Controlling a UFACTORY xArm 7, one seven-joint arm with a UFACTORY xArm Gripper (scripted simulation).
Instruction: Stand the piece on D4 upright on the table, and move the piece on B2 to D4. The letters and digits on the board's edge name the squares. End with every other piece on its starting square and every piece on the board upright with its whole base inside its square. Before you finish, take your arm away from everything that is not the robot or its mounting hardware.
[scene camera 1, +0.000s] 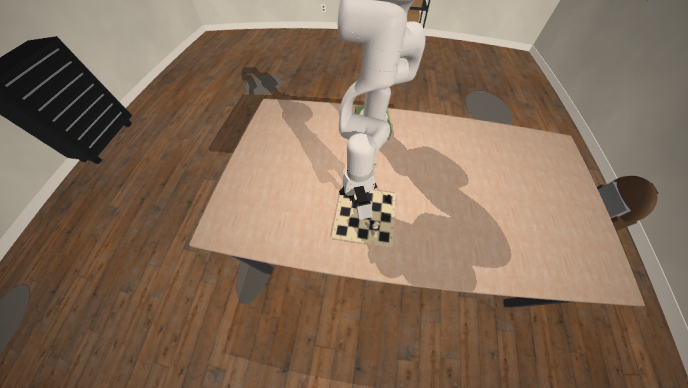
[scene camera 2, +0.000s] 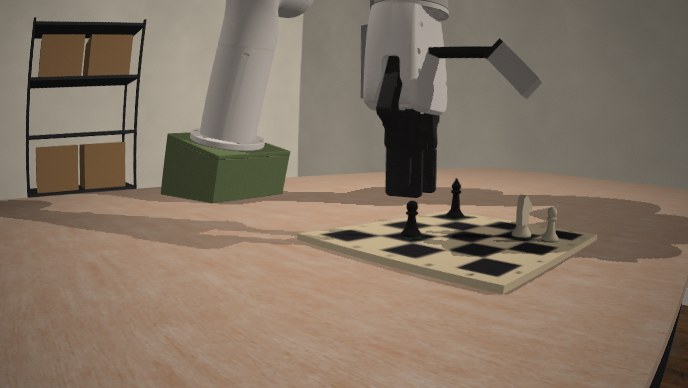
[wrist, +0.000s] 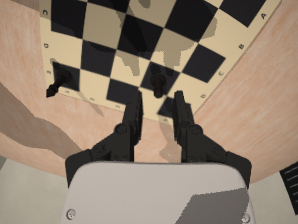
Path:
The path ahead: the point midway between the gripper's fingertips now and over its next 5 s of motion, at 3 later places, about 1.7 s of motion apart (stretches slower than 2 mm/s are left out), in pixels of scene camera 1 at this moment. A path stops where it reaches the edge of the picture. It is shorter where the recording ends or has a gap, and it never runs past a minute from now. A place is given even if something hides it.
My gripper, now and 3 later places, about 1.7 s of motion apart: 357, 199; 357, 203; 349, 193; 326, 215

